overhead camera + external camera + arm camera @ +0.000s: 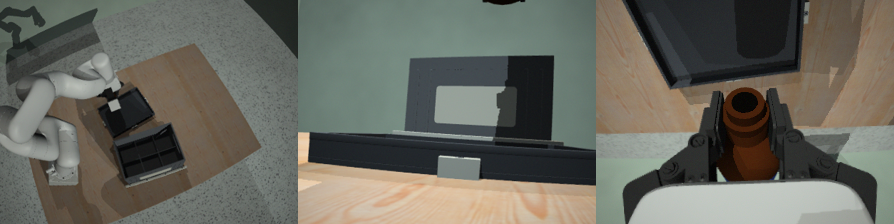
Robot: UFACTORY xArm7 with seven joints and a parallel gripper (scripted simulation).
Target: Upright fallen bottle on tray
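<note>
My gripper is now 10 mm short of the bottle, 50 mm to the right of it and 10 mm above it. Also, from my hand: dark crate: 30 mm behind, 300 mm to the right, 120 mm below; tray: 30 mm ahead, 20 mm to the right, 190 mm below.
</note>
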